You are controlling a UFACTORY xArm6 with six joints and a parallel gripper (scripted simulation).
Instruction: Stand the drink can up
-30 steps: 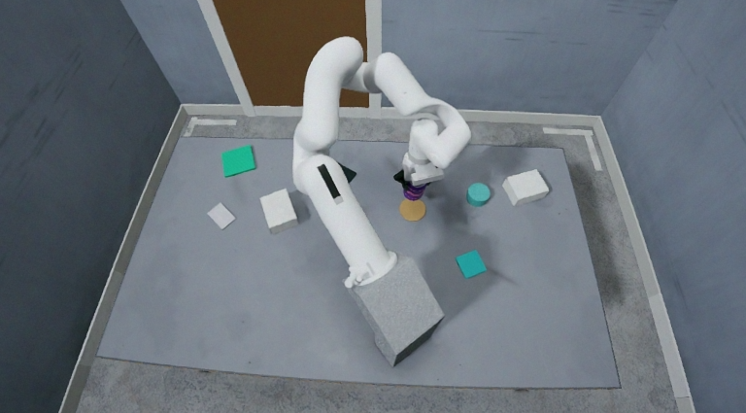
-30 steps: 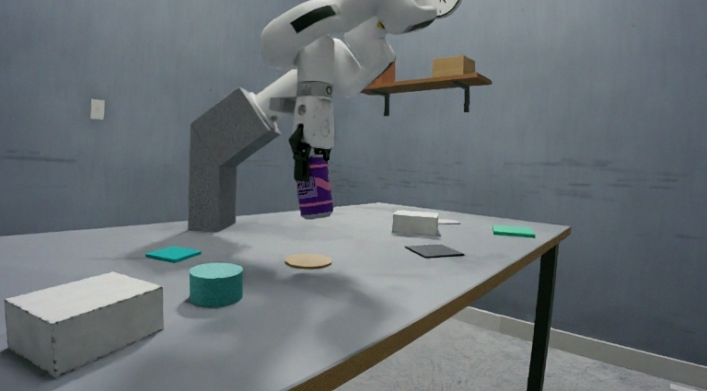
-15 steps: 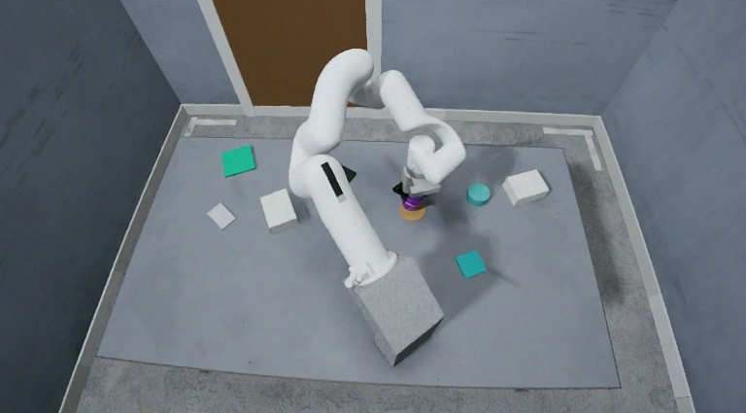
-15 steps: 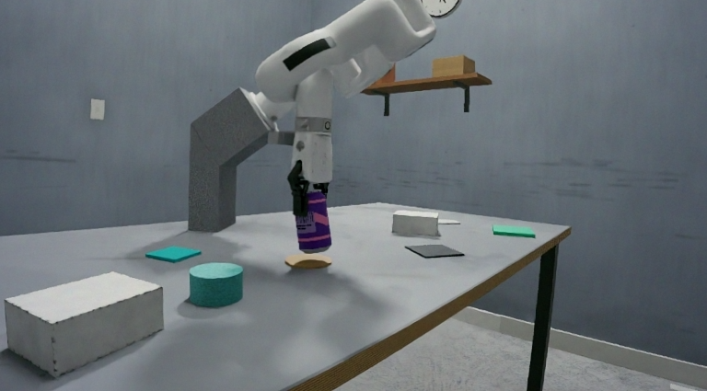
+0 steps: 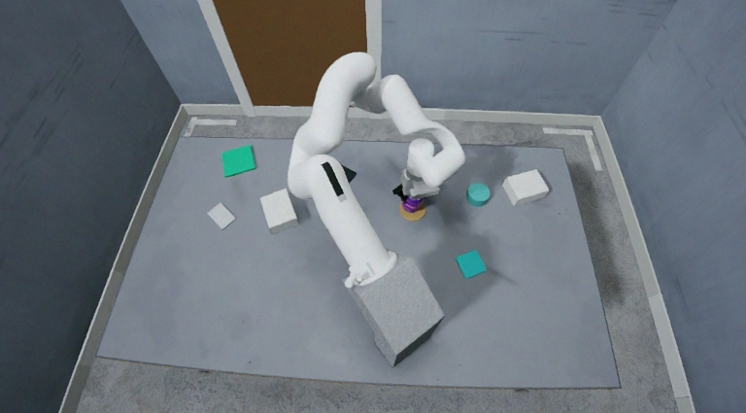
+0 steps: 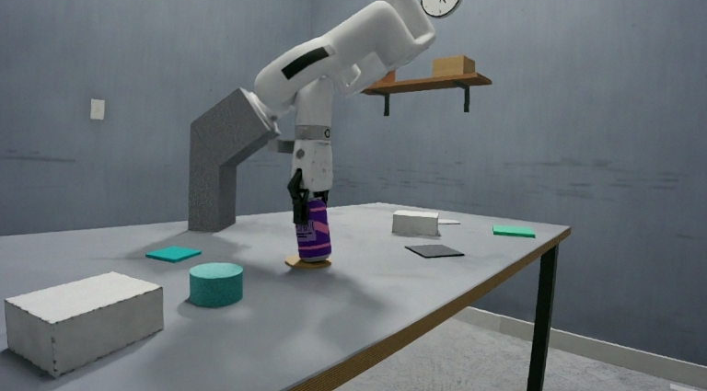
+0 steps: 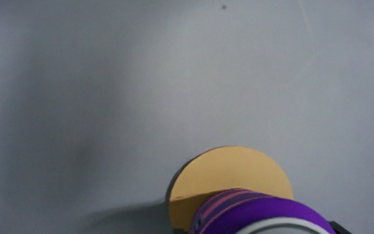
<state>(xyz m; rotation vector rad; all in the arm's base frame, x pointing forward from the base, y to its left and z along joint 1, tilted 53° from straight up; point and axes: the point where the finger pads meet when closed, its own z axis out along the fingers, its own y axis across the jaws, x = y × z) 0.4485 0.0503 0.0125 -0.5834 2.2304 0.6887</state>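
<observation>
Right now the purple drink can is 30 mm below my hand. The rest, counted from my hand: dark grey square mat 320 mm to the left, 100 mm below; white block 350 mm to the right, 270 mm ahead, 70 mm below; teal square pad 270 mm to the right, 100 mm below, 100 mm behind.
</observation>
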